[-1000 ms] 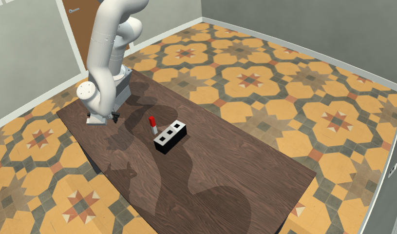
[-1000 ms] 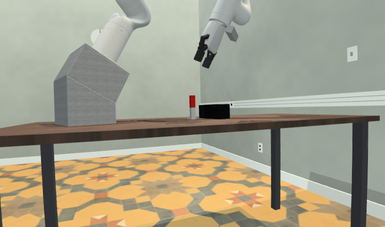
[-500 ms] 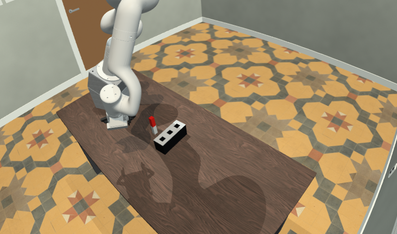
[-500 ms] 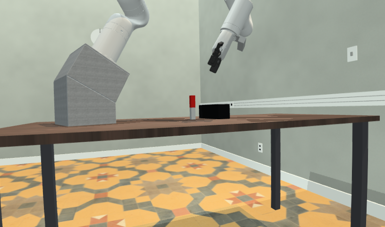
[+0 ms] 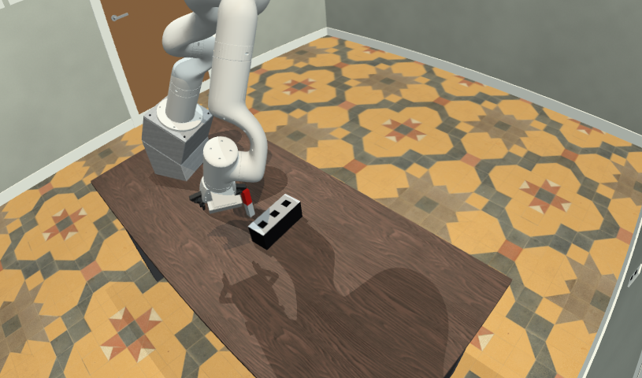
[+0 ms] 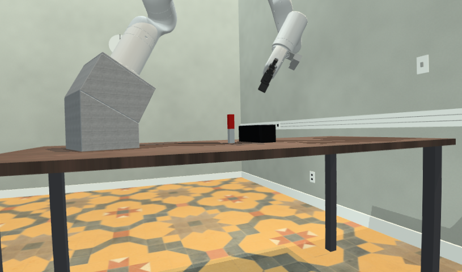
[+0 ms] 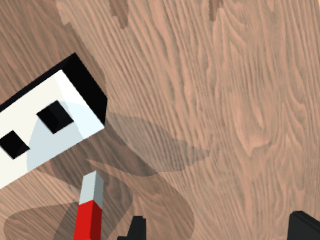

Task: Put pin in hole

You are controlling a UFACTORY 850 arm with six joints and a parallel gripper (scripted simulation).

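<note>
Now: hand 14 cm to the right of the pin, 13 cm above it and 9 cm past it. From my hand the other things lie so: black block (18 cm below, 17 cm to the left, 4 cm ahead).
</note>
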